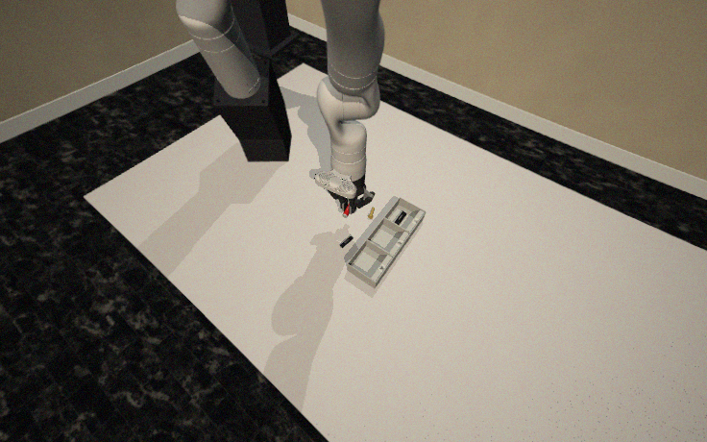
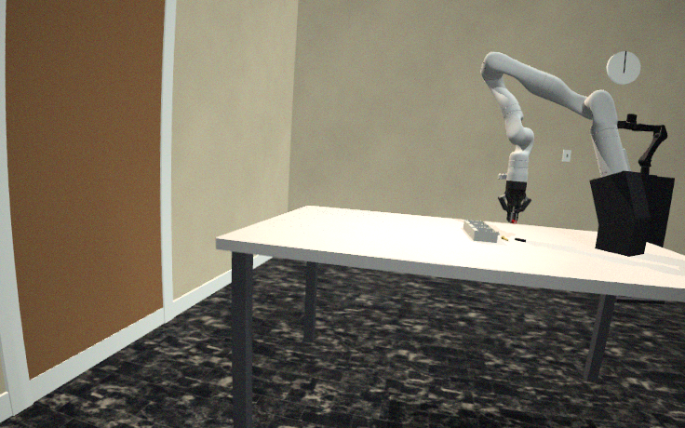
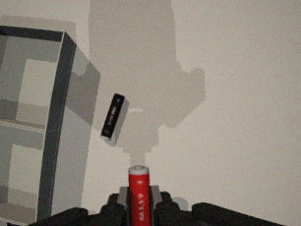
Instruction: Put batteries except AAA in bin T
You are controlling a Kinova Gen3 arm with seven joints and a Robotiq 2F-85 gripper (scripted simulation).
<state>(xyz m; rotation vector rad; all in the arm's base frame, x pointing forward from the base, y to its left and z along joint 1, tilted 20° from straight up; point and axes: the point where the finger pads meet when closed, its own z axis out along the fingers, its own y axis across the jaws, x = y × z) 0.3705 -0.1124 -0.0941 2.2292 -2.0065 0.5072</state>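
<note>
Now: the yellow piece 7 cm below my hand, 5 cm to the left of it and 4 cm ahead of it. Also, from my hand: black battery: 8 cm below, 6 cm to the right, 3 cm ahead; red battery: 2 cm below; tray: 12 cm ahead, 6 cm below, 1 cm to the right.
</note>
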